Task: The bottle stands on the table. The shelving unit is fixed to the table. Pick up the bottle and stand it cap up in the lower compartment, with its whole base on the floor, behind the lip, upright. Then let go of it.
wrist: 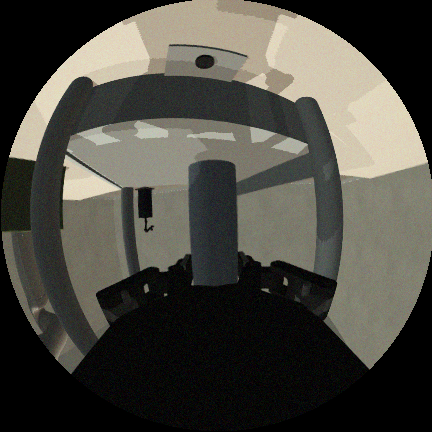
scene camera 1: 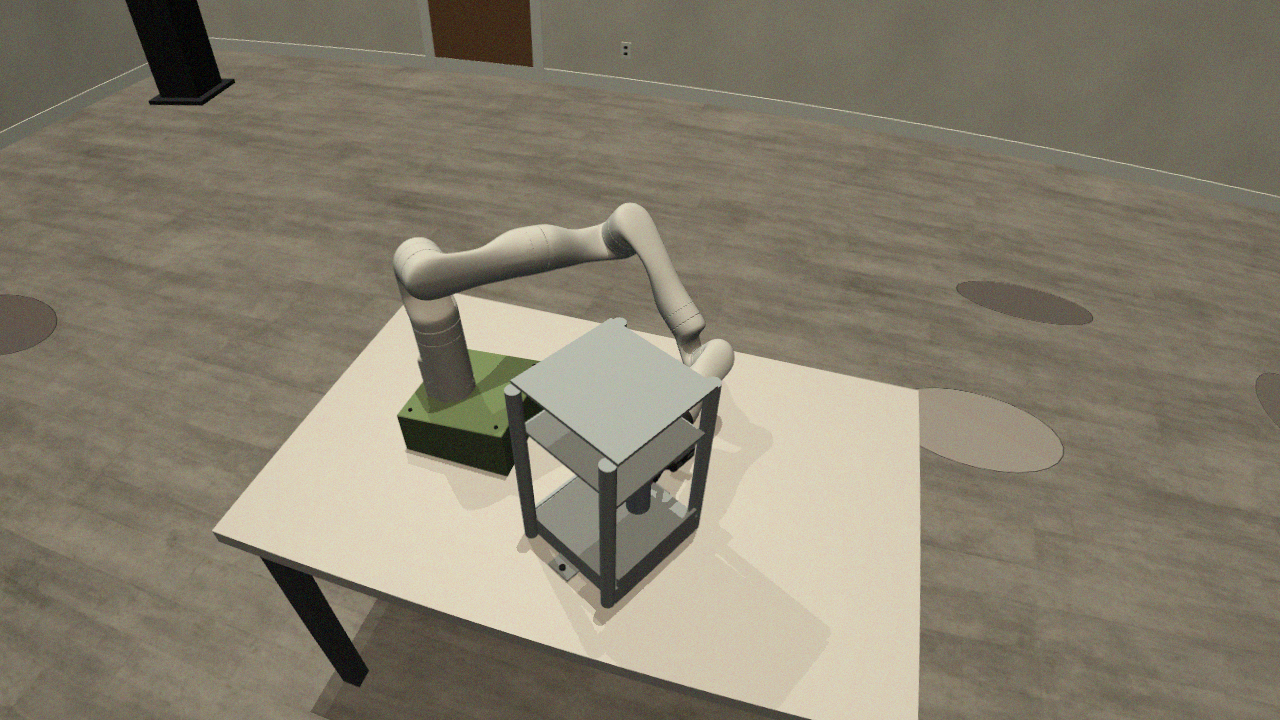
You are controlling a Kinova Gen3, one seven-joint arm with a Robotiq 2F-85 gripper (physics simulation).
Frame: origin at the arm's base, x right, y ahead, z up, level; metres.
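Seen in the pictures: gripper, fingertip midpoint: (wrist: 214, 261); arm's base at its link origin: (wrist: 21, 223) (scene camera 1: 453, 387).
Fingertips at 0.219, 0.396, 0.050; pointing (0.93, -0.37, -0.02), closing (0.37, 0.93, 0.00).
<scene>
Pixels of each thing's top centre, then the offset from my fingertips to it, as dx, dy, dz. "spot": a spot on its surface instead. Level surfaces: height alone.
- dark blue-grey bottle at its top centre: (wrist: 218, 331) (scene camera 1: 640, 435) -0.009, +0.003, +0.095
- compartment's pale floor at its surface level: dz -0.105
- dark lip at a spot on its surface: (wrist: 190, 100) spot: -0.078, +0.021, -0.120
- shelving unit at its top centre: (scene camera 1: 614, 383) (wrist: 204, 361) +0.010, -0.039, +0.228
- middle shelf at a spot on its surface: (scene camera 1: 662, 465) spot: +0.071, +0.044, +0.121
- table at its surface level: dz -0.153
The dark blue-grey bottle (scene camera 1: 638, 498) (wrist: 214, 220) is upright inside the lower compartment, over the compartment's pale floor (scene camera 1: 572, 514) (wrist: 125, 145) and past the dark lip (wrist: 190, 100). I cannot tell whether its base touches the floor. Its cap does not show. My gripper (scene camera 1: 682, 458) (wrist: 214, 261) is shut on the bottle, with a finger on each side. In the scene view it is partly hidden behind the shelving unit (scene camera 1: 617, 385) (wrist: 330, 215). The wrist view is upside down, with the table at its top.
Corner posts (scene camera 1: 607, 537) (wrist: 47, 210) stand around the compartment, with a middle shelf (scene camera 1: 662, 465) above the bottle. A small plate with a dark spot (scene camera 1: 562, 566) (wrist: 185, 60) lies by the unit. The green robot base (scene camera 1: 456, 447) (wrist: 17, 195) stands to one side on the table (scene camera 1: 358, 528).
</scene>
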